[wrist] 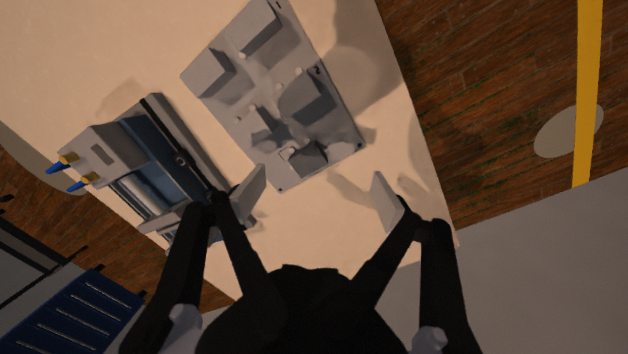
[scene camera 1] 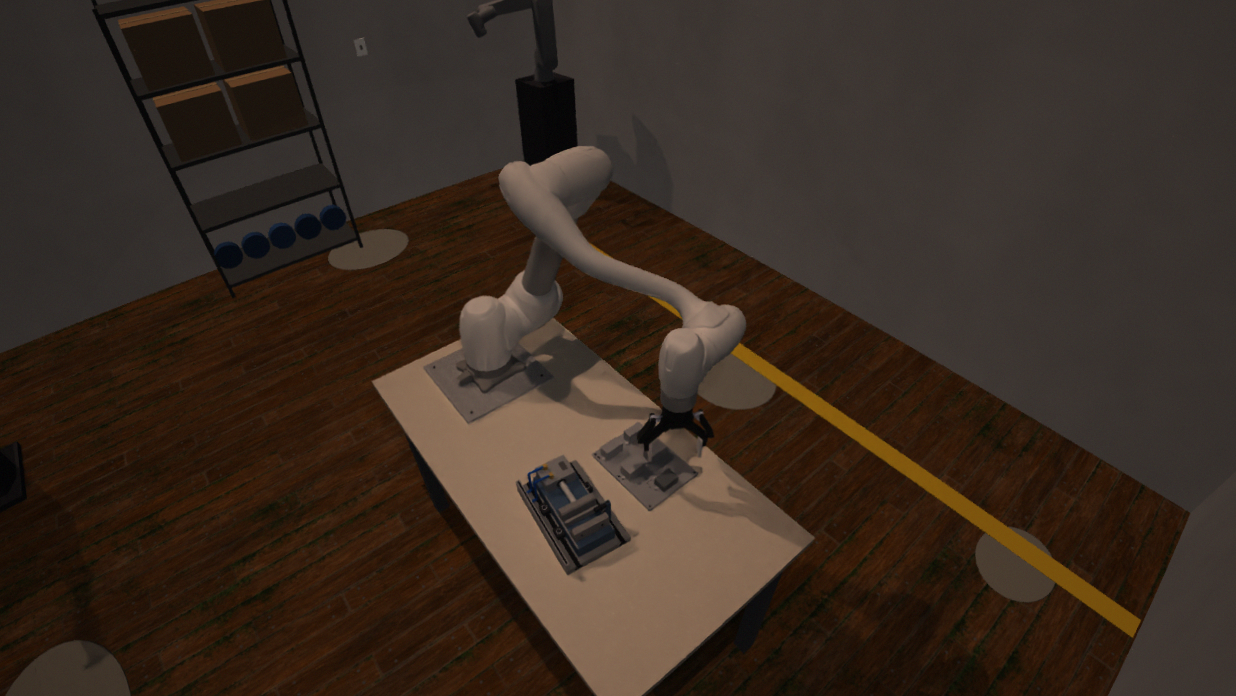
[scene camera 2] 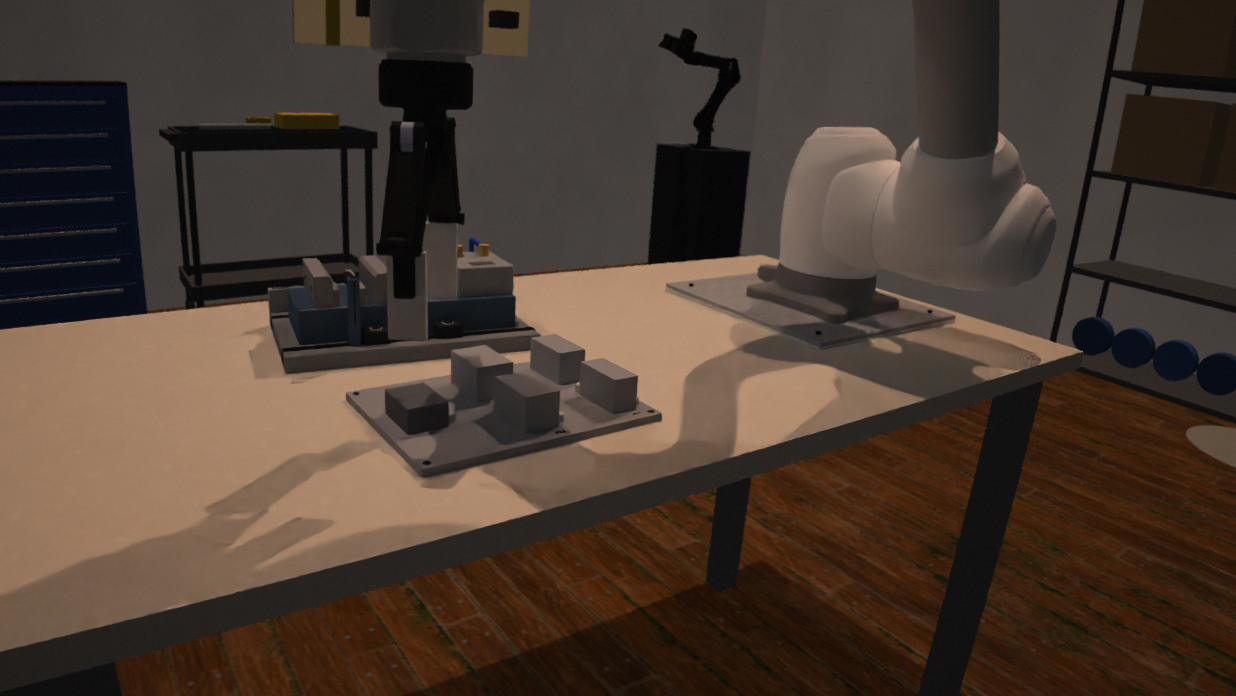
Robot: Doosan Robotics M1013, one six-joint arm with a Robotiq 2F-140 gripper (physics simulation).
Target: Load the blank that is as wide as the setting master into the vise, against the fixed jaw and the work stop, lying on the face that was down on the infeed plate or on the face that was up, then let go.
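Places are measured from the arm's base along level axes (x back, y left, z down), in millimetres.
Pixels of known places: gripper, fingertip midpoint: (wrist: 318,178) (scene camera 1: 674,455) (scene camera 2: 425,315); arm's base, origin of the base link: (scene camera 1: 491,367) (scene camera 2: 822,301).
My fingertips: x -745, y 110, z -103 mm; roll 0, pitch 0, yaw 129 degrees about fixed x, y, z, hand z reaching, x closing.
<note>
Ahead of a thing's pixels: the offset from my fingertips to its middle. "*": to the spot under its first point. Level surfaces: height alone.
The dark block {dx +1, dy -24, dz +95 mm} (scene camera 1: 666,478) (scene camera 2: 416,408) (wrist: 308,159), apparently the setting master, sits near one corner of the infeed plate {dx +93, dy -19, dz +112 mm} (scene camera 1: 650,499) (scene camera 2: 458,445) (wrist: 277,177). Several lighter grey blanks stand on the plate, among them one {dx +91, dy +25, dz +90 mm} (scene camera 2: 526,402) (wrist: 305,95) by the mark 2 and another {dx +186, dy +31, dz +90 mm} (scene camera 2: 608,385) (wrist: 255,27) by the mark 1. I cannot tell which matches the master's width. My gripper (scene camera 1: 673,453) (scene camera 2: 424,315) (wrist: 318,178) is open and empty, above the plate area. The vise {dx +109, dy -283, dz +66 mm} (scene camera 2: 475,312) (wrist: 165,175) holds no visible blank; its outer jaw (scene camera 2: 320,280) and upright blue stop {* dx +22, dy -220, dz +55 mm} (scene camera 2: 353,311) show. My finger partly hides it in the wrist view.
The vise stands beside the infeed plate on the table {dz +116 mm} (scene camera 1: 691,553) (scene camera 2: 605,484). The arm's base plate (scene camera 1: 473,406) (scene camera 2: 899,324) is at the other end. A black cart (scene camera 2: 268,138) and a blue drawer cabinet (scene camera 2: 64,207) (wrist: 75,315) stand beyond the table.
</note>
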